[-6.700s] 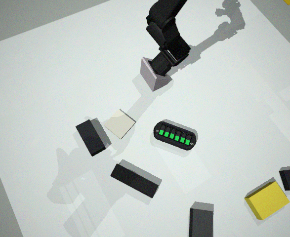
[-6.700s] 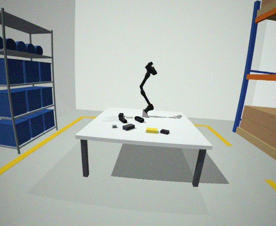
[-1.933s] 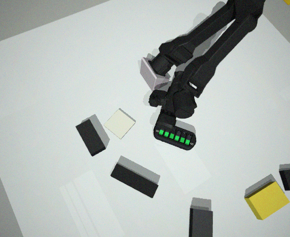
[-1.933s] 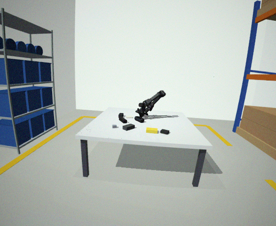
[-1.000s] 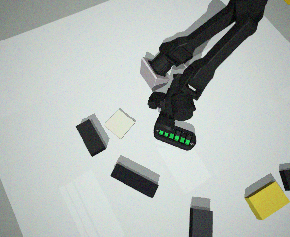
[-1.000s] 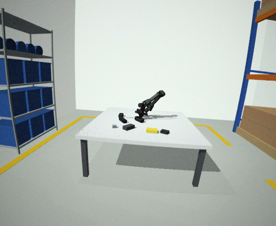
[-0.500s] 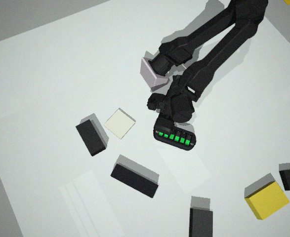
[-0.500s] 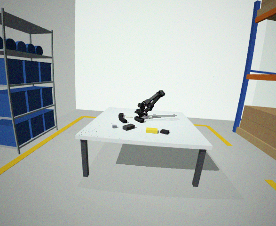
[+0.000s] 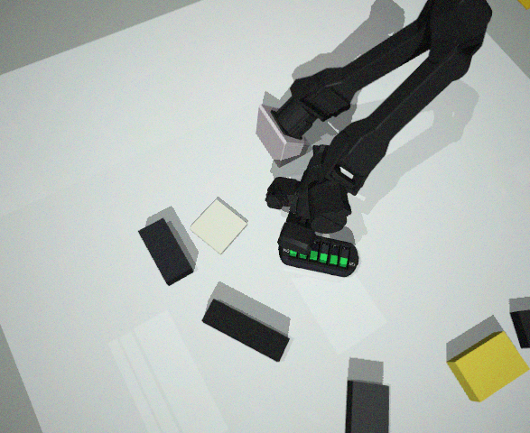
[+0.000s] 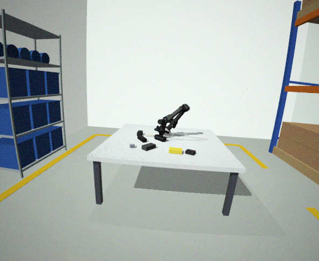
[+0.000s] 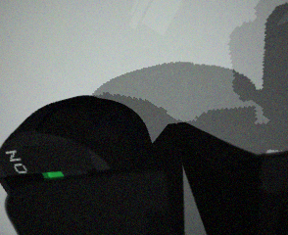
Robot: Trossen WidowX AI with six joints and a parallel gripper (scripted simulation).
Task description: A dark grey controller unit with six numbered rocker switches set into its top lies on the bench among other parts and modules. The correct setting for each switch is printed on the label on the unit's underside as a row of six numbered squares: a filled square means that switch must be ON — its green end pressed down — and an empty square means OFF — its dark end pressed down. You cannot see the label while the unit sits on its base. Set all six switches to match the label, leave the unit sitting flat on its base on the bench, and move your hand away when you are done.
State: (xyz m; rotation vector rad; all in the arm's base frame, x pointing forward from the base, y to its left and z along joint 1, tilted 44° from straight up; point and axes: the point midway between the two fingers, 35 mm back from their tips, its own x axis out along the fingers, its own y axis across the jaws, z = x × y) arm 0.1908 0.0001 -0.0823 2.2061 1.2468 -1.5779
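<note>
Now: the long dark block 130 mm ahead of my gripper tip, 180 mm to the right of it and 20 mm above it. Also, from my gripper tip: yellow block: 380 mm ahead, 210 mm to the left, 10 mm above; cream tile: 80 mm behind, 140 mm to the right.
</note>
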